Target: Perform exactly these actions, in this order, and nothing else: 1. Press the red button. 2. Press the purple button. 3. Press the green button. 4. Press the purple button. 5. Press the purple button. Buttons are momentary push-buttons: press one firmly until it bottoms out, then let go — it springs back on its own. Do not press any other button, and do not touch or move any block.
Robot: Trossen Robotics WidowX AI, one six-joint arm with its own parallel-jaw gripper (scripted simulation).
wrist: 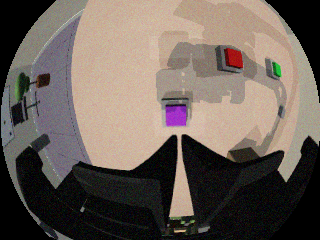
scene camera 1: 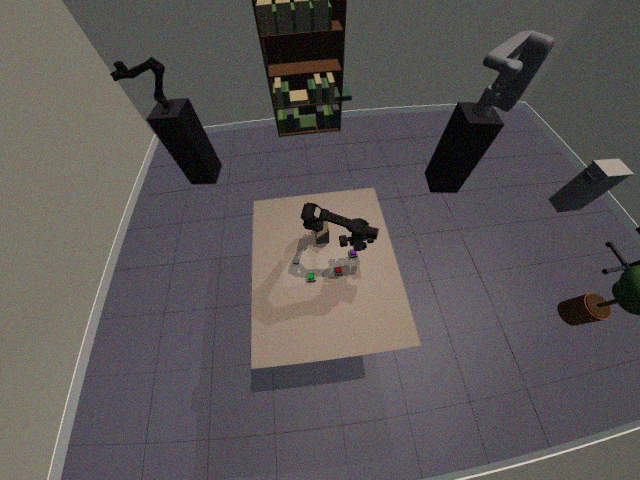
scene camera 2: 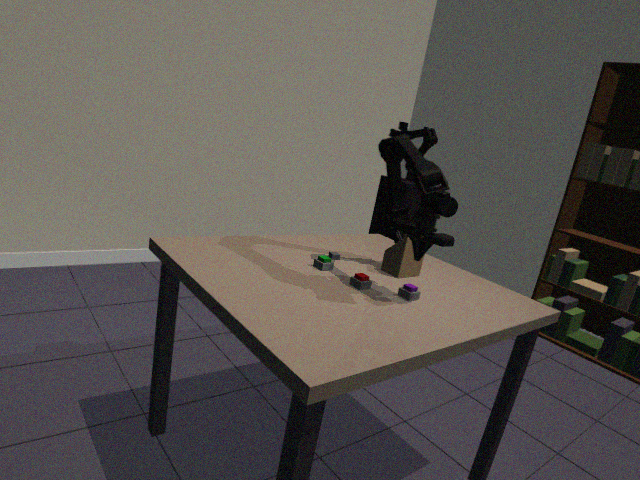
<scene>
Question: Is my gripper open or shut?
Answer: Shut.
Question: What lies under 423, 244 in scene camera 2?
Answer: My gripper.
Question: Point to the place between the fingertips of my gripper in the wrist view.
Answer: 178, 139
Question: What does my gripper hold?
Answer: Nothing.
</scene>
